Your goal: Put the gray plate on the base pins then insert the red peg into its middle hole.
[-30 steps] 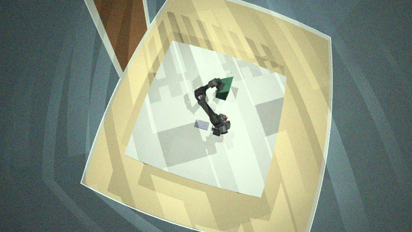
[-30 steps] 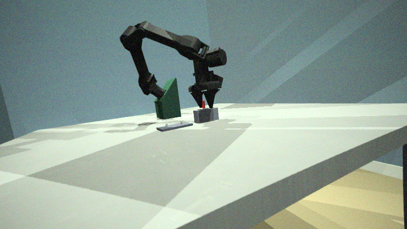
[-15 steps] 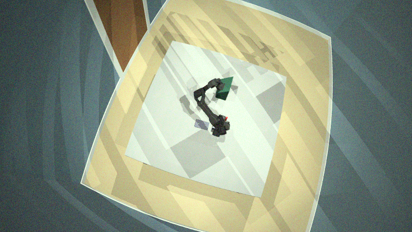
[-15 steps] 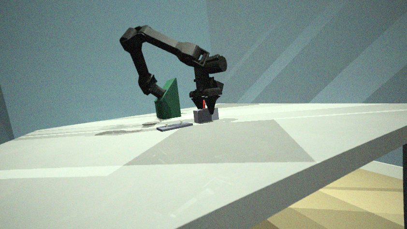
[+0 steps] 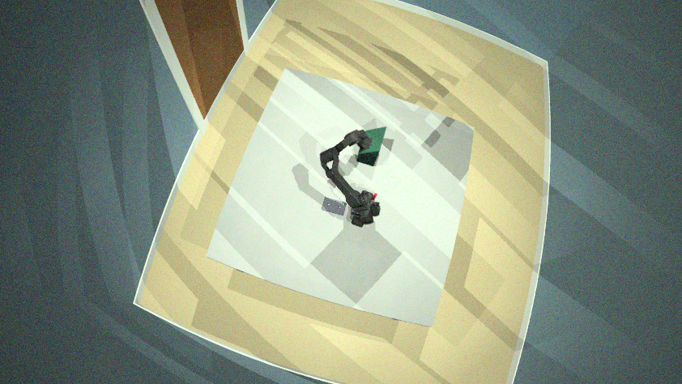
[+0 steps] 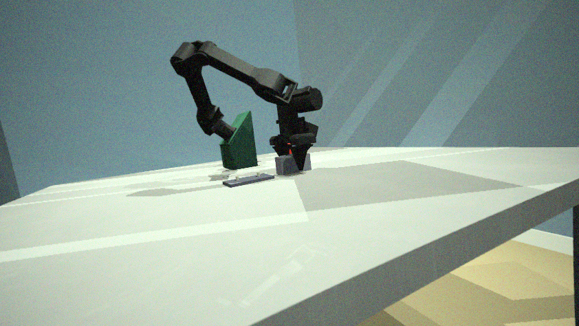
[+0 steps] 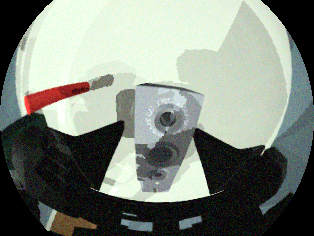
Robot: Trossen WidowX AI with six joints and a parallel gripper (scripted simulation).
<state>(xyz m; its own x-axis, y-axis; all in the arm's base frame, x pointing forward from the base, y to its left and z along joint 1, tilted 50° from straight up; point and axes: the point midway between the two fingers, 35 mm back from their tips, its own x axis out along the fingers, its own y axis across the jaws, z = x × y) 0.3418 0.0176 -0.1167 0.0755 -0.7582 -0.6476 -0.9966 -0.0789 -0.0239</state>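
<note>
Right now the gray plate is 3 cm above my gripper tip. Also, from my gripper tip: red peg 10 cm behind, 4 cm to the left, 3 cm above; then base 2 cm ahead, 14 cm to the right.
</note>
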